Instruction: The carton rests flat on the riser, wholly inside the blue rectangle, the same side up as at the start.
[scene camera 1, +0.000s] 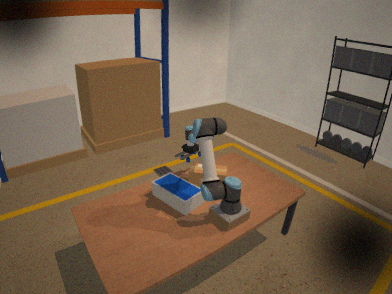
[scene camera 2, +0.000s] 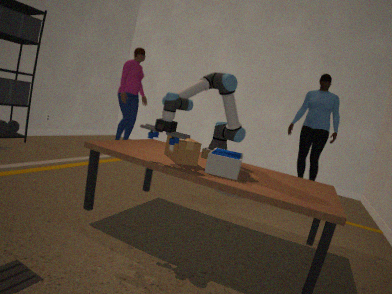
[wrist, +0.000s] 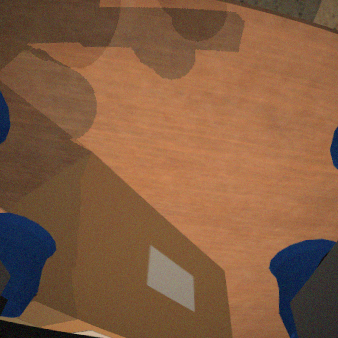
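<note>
My suction head (wrist: 33, 244) holding nothing. Cup 26 cm from the middle of a brown carton (scene camera 2: 187, 152), (wrist: 117, 260). Riser (scene camera 1: 183, 196), (scene camera 2: 220, 162), resting on the table; out of frame in the wrist view.
</note>
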